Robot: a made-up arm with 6 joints.
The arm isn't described. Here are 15 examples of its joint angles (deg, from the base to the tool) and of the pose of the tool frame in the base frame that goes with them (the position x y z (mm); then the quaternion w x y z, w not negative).
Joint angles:
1: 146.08 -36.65 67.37 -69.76 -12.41 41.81
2: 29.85 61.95 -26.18 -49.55 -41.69 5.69
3: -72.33 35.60 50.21 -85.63 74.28 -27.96
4: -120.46 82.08 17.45 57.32 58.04 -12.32
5: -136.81 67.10 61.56 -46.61 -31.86 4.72
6: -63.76 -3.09 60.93 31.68 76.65 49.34
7: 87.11 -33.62 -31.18 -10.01 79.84 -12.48
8: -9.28 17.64 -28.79 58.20 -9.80 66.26
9: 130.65 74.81 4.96 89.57 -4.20 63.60
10: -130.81 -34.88 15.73 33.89 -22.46 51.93
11: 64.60 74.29 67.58 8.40 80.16 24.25
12: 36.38 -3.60 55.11 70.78 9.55 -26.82
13: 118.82 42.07 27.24 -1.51 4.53 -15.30
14: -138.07 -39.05 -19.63 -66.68 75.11 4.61
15: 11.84 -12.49 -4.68 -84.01 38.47 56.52
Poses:
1: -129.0 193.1 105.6 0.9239 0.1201 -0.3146 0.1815
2: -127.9 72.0 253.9 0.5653 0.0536 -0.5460 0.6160
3: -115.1 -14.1 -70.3 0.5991 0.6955 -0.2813 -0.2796
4: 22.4 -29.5 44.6 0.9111 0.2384 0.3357 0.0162
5: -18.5 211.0 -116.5 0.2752 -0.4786 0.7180 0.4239
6: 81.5 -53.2 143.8 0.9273 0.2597 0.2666 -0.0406
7: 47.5 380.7 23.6 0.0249 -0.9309 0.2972 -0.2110
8: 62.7 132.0 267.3 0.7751 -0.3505 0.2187 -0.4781
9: -97.0 246.5 -60.5 0.1551 -0.6490 -0.7430 -0.0521
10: 33.9 126.8 -165.6 0.0218 0.7123 0.6383 0.2909
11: -173.5 216.5 171.6 0.5708 -0.4659 -0.6004 0.3109
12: 88.0 280.9 195.8 0.6081 -0.2505 0.4852 0.5763
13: -178.7 359.8 83.3 0.3536 -0.7185 -0.0271 0.5983
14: 35.3 8.5 -230.6 0.5380 0.6897 0.4695 0.1206
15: -85.8 64.3 322.6 0.8304 0.2907 -0.1842 -0.4381
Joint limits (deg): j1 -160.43..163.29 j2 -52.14..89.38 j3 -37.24..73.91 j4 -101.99..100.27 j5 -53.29..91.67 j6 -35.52..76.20
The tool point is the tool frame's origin. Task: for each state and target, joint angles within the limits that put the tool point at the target. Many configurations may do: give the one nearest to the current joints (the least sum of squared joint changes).
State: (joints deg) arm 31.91 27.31 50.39 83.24 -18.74 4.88
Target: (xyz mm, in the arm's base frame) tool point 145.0 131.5 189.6
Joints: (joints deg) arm -0.24 -12.87 49.47 63.28 -5.67 -17.17
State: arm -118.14 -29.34 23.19 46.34 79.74 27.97
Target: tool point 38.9 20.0 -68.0
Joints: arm -150.30 -4.00 32.47 48.42 90.70 46.32
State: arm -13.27 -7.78 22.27 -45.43 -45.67 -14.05
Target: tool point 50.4 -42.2 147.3
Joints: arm -7.40 -7.68 18.98 -42.40 -45.91 -15.36
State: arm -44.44 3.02 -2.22 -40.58 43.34 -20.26
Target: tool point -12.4 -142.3 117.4
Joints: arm -48.78 7.95 16.27 -44.97 35.66 -15.71
